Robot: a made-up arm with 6 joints. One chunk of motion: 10 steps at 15 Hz.
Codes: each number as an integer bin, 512 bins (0 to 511) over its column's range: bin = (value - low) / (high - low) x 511, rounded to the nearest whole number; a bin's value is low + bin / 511 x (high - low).
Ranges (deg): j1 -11..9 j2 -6..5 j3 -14..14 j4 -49..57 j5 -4..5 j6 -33..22
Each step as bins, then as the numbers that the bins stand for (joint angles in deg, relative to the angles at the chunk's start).
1 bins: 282 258 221 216 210 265
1 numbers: 0.04 -0.45 -1.89 -4.19 -0.30 -4.48
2 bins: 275 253 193 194 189 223
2 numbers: -0.24 -0.55 -3.42 -8.76 -0.67 -9.00
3 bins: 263 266 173 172 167 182
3 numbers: -0.71 -0.27 -4.52 -13.32 -1.06 -13.41
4 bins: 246 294 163 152 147 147
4 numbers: -1.37 0.33 -5.07 -17.47 -1.41 -17.18
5 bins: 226 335 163 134 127 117
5 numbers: -2.15 1.21 -5.07 -21.20 -1.76 -20.41
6 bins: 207 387 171 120 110 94
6 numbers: -2.90 2.33 -4.63 -24.11 -2.06 -22.88
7 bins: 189 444 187 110 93 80
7 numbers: -3.60 3.56 -3.75 -26.18 -2.36 -24.39
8 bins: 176 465 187 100 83 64
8 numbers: -4.11 4.01 -3.75 -28.26 -2.54 -26.11
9 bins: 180 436 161 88 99 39
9 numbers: -3.95 3.39 -5.18 -30.75 -2.26 -28.80
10 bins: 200 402 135 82 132 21
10 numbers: -3.17 2.65 -6.60 -31.99 -1.68 -30.74
